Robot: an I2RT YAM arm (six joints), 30 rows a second.
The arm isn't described. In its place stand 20 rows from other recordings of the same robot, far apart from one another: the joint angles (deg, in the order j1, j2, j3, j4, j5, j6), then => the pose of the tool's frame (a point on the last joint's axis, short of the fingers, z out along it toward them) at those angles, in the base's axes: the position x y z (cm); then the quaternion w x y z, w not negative.
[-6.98 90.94 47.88 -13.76 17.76 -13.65] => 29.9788 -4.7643 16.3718 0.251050 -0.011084 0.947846 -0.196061
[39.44 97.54 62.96 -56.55 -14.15 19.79] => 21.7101 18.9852 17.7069 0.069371 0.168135 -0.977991 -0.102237
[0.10 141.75 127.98 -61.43 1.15 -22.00] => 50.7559 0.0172 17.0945 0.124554 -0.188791 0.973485 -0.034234
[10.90 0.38 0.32 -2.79 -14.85 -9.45] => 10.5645 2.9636 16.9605 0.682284 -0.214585 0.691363 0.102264
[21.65 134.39 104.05 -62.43 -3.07 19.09] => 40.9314 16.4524 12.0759 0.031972 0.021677 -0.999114 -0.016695
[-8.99 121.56 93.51 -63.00 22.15 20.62] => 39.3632 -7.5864 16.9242 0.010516 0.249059 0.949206 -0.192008
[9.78 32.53 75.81 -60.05 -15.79 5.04] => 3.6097 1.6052 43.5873 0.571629 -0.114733 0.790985 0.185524
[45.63 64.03 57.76 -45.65 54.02 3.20] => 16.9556 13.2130 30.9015 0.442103 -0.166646 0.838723 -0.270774
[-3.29 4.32 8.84 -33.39 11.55 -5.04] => 9.1045 -1.2373 15.9940 0.498306 0.038080 0.857364 -0.123158
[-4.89 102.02 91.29 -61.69 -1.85 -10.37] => 35.8751 -2.9539 28.0586 0.153559 -0.049700 0.986879 -0.004474
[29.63 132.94 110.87 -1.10 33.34 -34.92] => 48.3241 25.2345 22.9497 0.515943 -0.293420 0.760433 -0.263533
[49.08 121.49 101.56 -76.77 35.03 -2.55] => 27.5245 28.6330 20.9069 0.067475 -0.430399 0.849344 -0.298023
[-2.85 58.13 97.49 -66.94 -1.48 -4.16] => 12.9006 -0.5501 48.8732 0.517839 -0.016468 0.855070 -0.020651
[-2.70 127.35 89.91 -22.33 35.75 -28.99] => 46.1477 -4.2585 13.3164 0.157834 -0.131011 0.912930 -0.352823
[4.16 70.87 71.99 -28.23 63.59 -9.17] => 25.8863 -1.3140 38.6763 0.423326 0.188846 0.752119 -0.468454
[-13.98 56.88 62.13 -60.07 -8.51 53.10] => 17.3178 -3.7685 32.7515 0.260300 0.506545 0.804727 0.167542
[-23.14 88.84 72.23 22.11 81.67 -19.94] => 30.3746 -16.8115 37.2496 0.359516 0.498031 0.494997 -0.614566
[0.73 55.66 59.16 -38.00 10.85 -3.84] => 20.1824 -0.4130 34.4615 0.461088 0.008859 0.882078 -0.096217
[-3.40 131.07 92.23 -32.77 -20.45 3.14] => 45.5707 -1.4613 10.3742 0.157654 0.027094 0.971509 0.174876
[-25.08 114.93 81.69 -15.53 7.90 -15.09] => 39.7432 -19.1404 18.6617 0.307747 0.105462 0.928086 -0.181178
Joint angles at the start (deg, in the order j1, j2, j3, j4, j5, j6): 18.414 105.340 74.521 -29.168 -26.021 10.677
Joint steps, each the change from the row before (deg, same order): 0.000 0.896 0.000 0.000 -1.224 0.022; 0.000 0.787 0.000 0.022 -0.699 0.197; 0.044 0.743 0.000 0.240 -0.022 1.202; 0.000 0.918 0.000 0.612 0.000 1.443; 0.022 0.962 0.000 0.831 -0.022 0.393; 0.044 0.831 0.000 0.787 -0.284 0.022; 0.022 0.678 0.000 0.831 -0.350 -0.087; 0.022 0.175 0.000 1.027 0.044 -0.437; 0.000 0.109 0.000 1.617 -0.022 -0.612; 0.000 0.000 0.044 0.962 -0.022 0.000; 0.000 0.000 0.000 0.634 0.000 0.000; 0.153 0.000 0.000 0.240 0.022 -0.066; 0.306 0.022 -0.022 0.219 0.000 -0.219
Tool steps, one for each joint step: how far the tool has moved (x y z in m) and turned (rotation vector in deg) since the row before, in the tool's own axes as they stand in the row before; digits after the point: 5 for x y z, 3 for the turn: 0.00134 -0.00198 0.00503 -1.054 1.014 0.424; 0.00107 -0.00206 0.00438 -0.560 0.797 0.551; 0.00058 -0.00205 0.00425 0.050 0.462 1.404; 0.00004 -0.00277 0.00509 0.060 0.264 1.586; -0.00026 -0.00270 0.00540 -0.002 0.129 0.437; -0.00022 -0.00201 0.00474 -0.281 0.129 0.008; -0.00047 -0.00159 0.00381 -0.380 -0.035 -0.177; -0.00155 -0.00004 0.00102 -0.142 -0.726 -0.862; -0.00271 0.00034 0.00057 -0.322 -1.285 -1.334; -0.00194 0.00052 -0.00012 -0.217 -0.856 -0.482; -0.00113 0.00026 -0.00001 -0.123 -0.543 -0.304; -0.00018 0.00101 0.00049 -0.090 -0.132 -0.295; 0.00027 0.00181 0.00116 -0.164 0.007 -0.531
